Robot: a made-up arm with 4 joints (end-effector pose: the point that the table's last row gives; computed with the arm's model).
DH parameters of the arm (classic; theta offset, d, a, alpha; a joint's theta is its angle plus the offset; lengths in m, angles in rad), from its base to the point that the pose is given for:
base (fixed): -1.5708 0.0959 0 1.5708
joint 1: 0.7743 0 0.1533 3.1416
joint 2: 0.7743 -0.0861 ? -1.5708
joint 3: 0 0.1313 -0.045 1.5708
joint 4: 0 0.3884 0.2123 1.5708
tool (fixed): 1.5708 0.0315 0 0
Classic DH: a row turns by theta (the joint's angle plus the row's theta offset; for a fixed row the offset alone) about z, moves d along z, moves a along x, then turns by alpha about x.
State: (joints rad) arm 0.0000 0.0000 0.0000 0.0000
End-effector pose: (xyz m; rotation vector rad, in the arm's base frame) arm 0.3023 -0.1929 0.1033 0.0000 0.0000 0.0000
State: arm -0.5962 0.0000 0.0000 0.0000
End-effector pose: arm 0.3023 -0.1638 -0.0063 0.5962 0.0000 0.0000
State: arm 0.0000 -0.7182 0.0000 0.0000
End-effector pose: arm 0.3023 -0.2380 0.1828 -0.7182 0.0000 0.0000
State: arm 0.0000 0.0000 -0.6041 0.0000
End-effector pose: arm 0.3286 0.0573 0.1033 0.0000 0.0000 0.6041
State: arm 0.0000 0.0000 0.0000 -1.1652
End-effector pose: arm 0.3023 -0.0354 0.2793 -1.1652 0.0000 0.0000
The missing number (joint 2, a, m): -0.084
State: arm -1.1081 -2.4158 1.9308 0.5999
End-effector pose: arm -0.3615 -0.4214 0.2066 -0.4701 -1.5985 -1.1339
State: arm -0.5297 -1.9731 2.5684 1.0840
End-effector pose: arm -0.4570 -0.4578 0.1515 -0.1356 -2.4539 -0.7782
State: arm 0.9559 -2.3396 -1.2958 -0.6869
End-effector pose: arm 0.1148 -0.4057 0.2860 1.9082 -1.5262 -0.4166
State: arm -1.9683 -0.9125 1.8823 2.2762
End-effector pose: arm -0.0541 0.0516 -0.4920 -1.7787 1.4053 2.0099
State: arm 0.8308 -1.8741 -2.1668 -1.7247
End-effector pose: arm -0.3941 -0.2757 0.0367 1.0036 -1.1145 -2.0889
